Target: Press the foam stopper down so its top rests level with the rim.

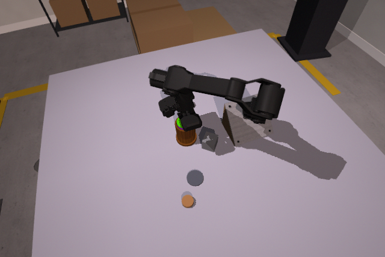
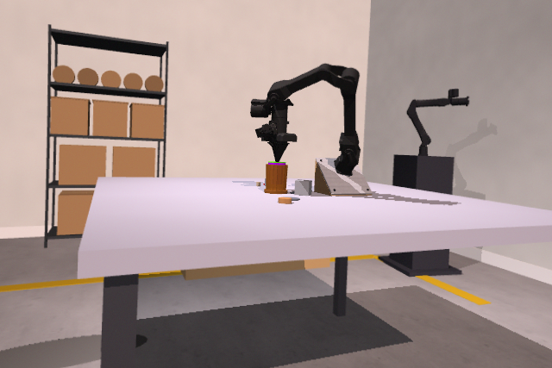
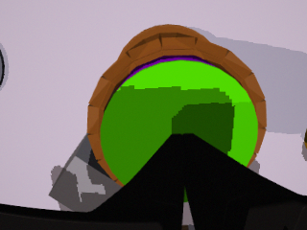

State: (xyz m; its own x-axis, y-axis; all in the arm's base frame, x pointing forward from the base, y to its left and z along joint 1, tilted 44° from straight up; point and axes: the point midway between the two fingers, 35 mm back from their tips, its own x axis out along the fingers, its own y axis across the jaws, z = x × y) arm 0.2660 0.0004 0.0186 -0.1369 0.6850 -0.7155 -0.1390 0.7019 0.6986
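The bright green foam stopper is 50 mm below my hand. Also, from my hand: orange disc: 260 mm to the left, 140 mm below, 40 mm ahead; then grey cube: 120 mm below, 80 mm behind, 50 mm to the left; then dark grey disc: 180 mm to the left, 140 mm below.
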